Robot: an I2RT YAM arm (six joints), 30 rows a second.
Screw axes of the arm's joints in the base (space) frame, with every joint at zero. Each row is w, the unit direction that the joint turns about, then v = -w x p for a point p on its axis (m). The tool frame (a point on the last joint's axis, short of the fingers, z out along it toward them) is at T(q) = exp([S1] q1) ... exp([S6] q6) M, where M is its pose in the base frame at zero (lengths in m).
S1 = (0, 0, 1, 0.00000, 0.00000, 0.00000)
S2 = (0, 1, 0, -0.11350, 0.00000, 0.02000)
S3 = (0, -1, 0, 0.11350, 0.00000, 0.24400)
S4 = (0, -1, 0, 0.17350, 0.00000, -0.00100)
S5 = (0, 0, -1, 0.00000, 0.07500, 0.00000)
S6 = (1, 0, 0, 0.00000, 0.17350, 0.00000)
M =
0 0 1 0.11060
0 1 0 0.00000
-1 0 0 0.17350
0 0 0 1
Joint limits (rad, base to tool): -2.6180..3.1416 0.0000..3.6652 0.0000..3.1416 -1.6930..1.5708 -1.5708..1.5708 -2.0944..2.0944
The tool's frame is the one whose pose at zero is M.
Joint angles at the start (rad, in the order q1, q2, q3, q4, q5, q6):
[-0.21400, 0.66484, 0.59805, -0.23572, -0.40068, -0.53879]
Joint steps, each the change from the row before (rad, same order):
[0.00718, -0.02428, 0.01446, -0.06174, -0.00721, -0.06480]
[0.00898, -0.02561, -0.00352, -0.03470, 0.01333, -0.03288]
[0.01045, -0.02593, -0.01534, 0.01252, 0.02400, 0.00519]
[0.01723, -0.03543, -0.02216, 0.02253, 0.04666, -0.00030]
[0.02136, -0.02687, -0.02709, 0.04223, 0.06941, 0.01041]
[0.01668, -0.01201, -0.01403, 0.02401, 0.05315, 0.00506]
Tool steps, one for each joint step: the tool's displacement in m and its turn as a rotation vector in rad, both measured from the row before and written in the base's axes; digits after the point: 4 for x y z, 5 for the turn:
[-0.0063, 0.0028, 0.0022, -0.05376, 0.00893, 0.03243]
[-0.0053, 0.0020, -0.0014, -0.03233, 0.00640, 0.00624]
[-0.0033, 0.0014, -0.0008, -0.00713, -0.02018, -0.01383]
[-0.0042, 0.0017, -0.0011, -0.02009, -0.03284, -0.02731]
[-0.0019, 0.0010, -0.0019, -0.01417, -0.03724, -0.04830]
[-0.0006, 0.0006, -0.0010, -0.00996, -0.01964, -0.03622]

